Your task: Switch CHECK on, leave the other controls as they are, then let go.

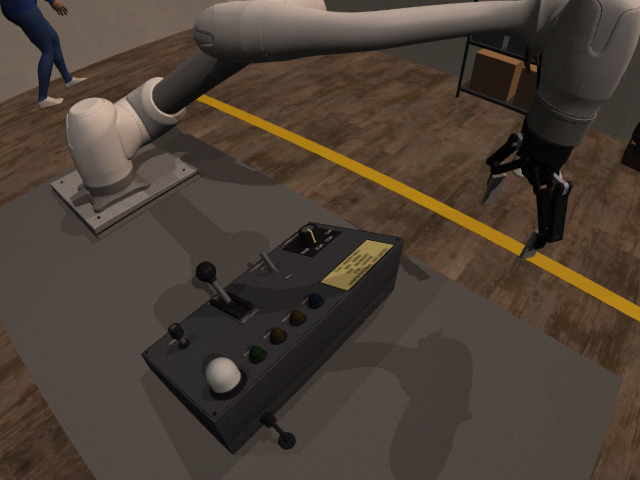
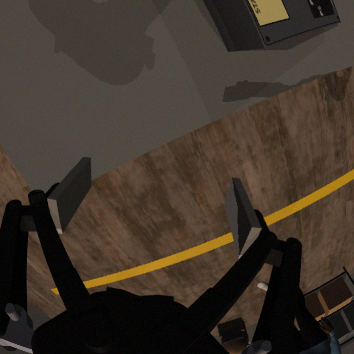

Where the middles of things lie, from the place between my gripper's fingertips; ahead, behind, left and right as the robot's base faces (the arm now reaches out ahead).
Now: the dark control panel (image 1: 239, 366) 33 cm to the right of my hand, 25 cm behind it and 16 cm below it.
